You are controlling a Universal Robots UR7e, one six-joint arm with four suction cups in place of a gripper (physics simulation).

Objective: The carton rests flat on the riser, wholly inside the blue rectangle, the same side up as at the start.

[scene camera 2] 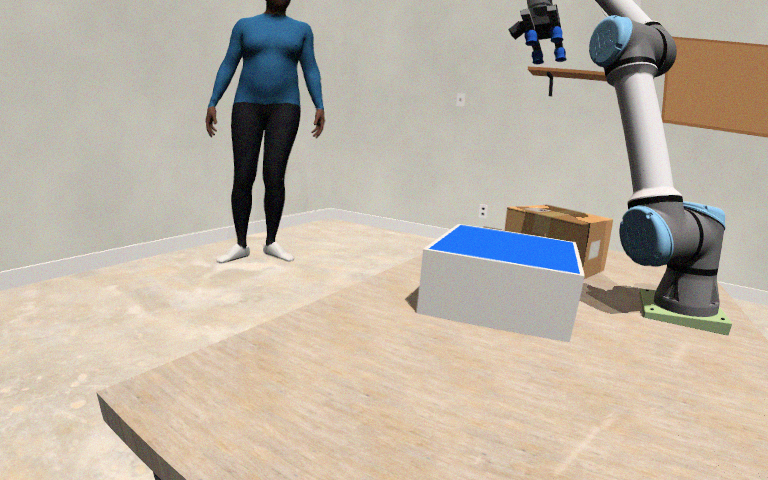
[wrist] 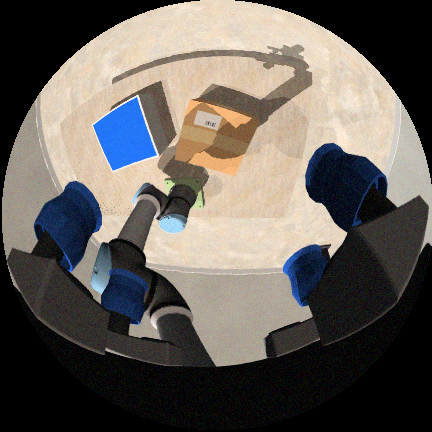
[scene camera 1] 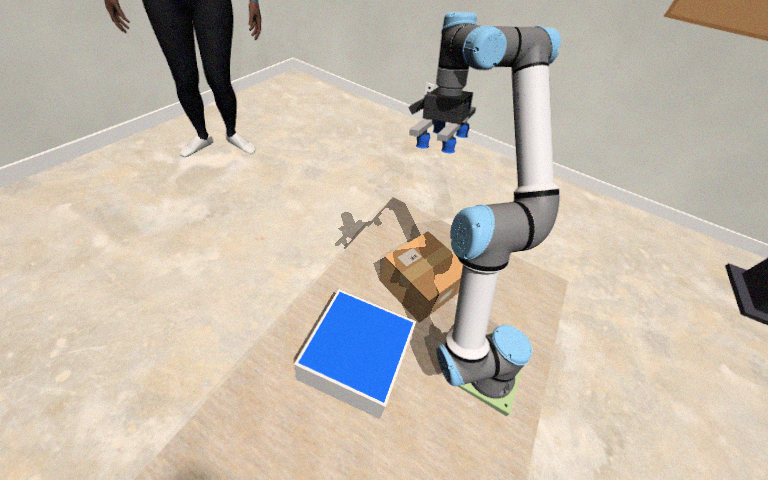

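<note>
A brown cardboard carton (scene camera 1: 421,268) (scene camera 2: 595,232) (wrist: 212,137) with a white label and a tape strip on top stands on the table, beside the riser and apart from it. The riser (scene camera 1: 339,390) (scene camera 2: 498,297) (wrist: 159,117) is a grey-white block. The blue rectangle (scene camera 1: 357,345) (scene camera 2: 506,247) (wrist: 126,134) with a white border covers its top, and nothing rests on it. My gripper (scene camera 1: 443,140) (scene camera 2: 545,48) has four blue suction cups, which also show in the wrist view. It hangs high above the table, touching nothing, and holds nothing: open. In the scene camera 2 view the riser hides the carton's lower part.
The wooden table (scene camera 1: 254,418) (scene camera 2: 368,384) (wrist: 80,120) carries the arm's green base plate (scene camera 1: 505,403) (scene camera 2: 685,321) (wrist: 199,200) beside the carton and riser. A person (scene camera 1: 195,62) (scene camera 2: 266,113) stands on the floor beyond the table. A brown shelf (scene camera 2: 566,73) is on the wall.
</note>
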